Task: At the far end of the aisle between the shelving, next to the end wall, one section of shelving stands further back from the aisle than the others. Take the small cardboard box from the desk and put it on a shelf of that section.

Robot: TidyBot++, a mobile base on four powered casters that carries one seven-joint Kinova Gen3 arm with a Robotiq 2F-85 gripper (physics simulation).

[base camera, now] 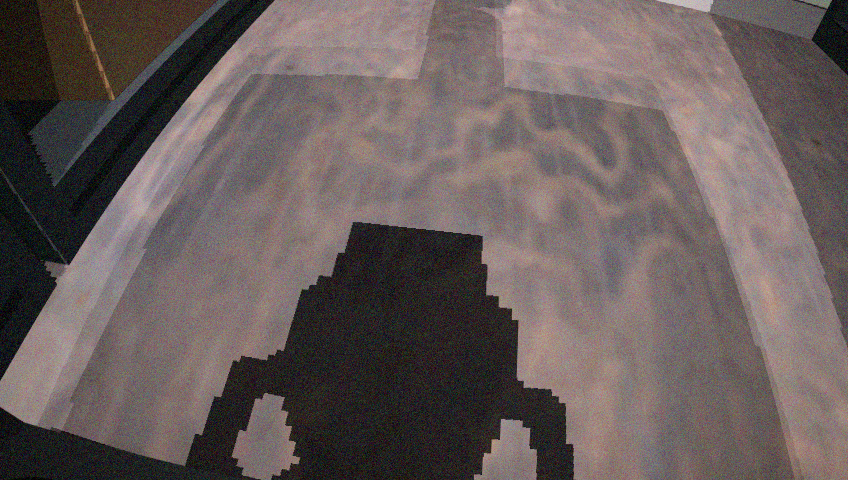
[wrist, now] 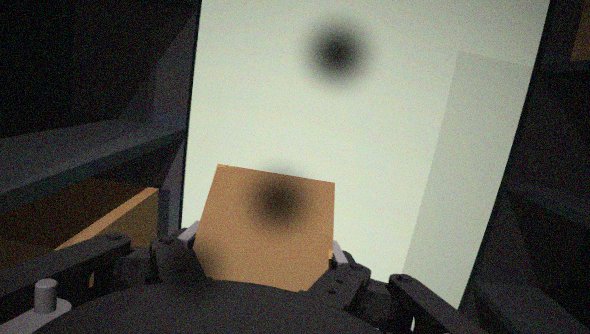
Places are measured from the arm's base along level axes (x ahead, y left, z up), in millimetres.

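Where they show: gripper, fingertip midpoint: (wrist: 264, 248).
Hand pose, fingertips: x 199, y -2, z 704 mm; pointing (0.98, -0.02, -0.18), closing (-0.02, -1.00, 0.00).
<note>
Things, the pixels of their top centre, and the offset from my fingertips. "spot": a spot on its surface instead. Level surfaces: height alone.
- small cardboard box, middle of its top: (wrist: 273, 183) 17 mm back, 0 mm left, 42 mm up
- dark shelving part, surface spot: (base camera: 834, 44) spot: 922 mm ahead, 920 mm right, 1069 mm down
- aisle floor, its level: 1101 mm down
The small cardboard box (wrist: 305, 230) is between the fingers of my gripper (wrist: 264, 248), which is shut on it. The box is in the lower middle of the wrist view, in front of the pale end wall (wrist: 300, 115). Right-hand shelving (wrist: 545, 205) stands dark at the wrist view's right edge. In the base view, a dark shelving part (base camera: 834, 44) shows at the upper right corner, and the floor reaches further out on that side than on the left. The gripper and box do not show in the base view.
Left shelving (base camera: 127, 121) (wrist: 90, 150) runs close along the aisle floor (base camera: 535, 196). A cardboard box (wrist: 132, 220) sits low on it in the wrist view. A black silhouette (base camera: 410, 333), like a shadow, lies across the floor in front of the base.
</note>
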